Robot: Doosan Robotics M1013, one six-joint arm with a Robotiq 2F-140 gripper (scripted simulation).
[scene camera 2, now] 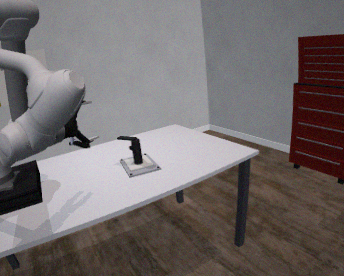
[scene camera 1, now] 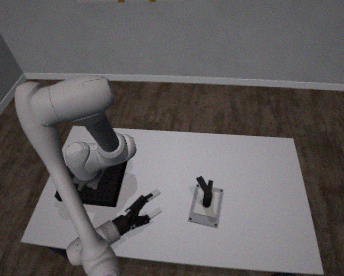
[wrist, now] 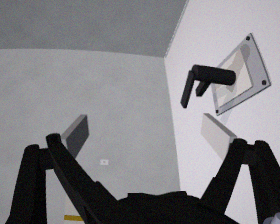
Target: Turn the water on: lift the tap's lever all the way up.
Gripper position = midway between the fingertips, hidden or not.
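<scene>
There is my gripper (scene camera 1: 159, 200), which I can find again through the wrist view as the gripper (wrist: 145, 124). And I see a tap (scene camera 1: 205, 207); from the wrist, too, I have sight of the tap (wrist: 234, 76).
</scene>
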